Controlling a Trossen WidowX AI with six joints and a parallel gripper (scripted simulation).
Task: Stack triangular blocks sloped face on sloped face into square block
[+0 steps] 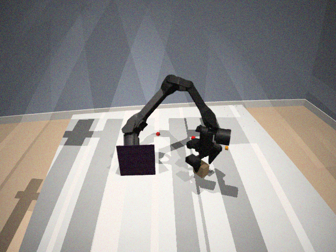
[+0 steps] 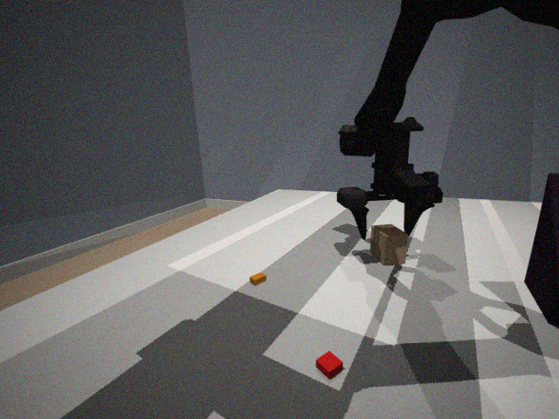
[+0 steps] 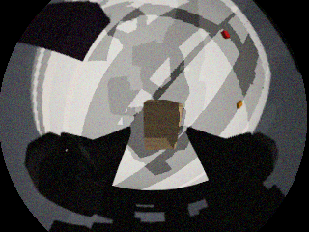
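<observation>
Now: gripper tip 1 cm below the tan triangular block. The rest, counted from my gripper tip: small orange cube 16 cm ahead, 20 cm to the left, 3 cm below; then small red cube 22 cm behind, 34 cm to the left, 3 cm below.
</observation>
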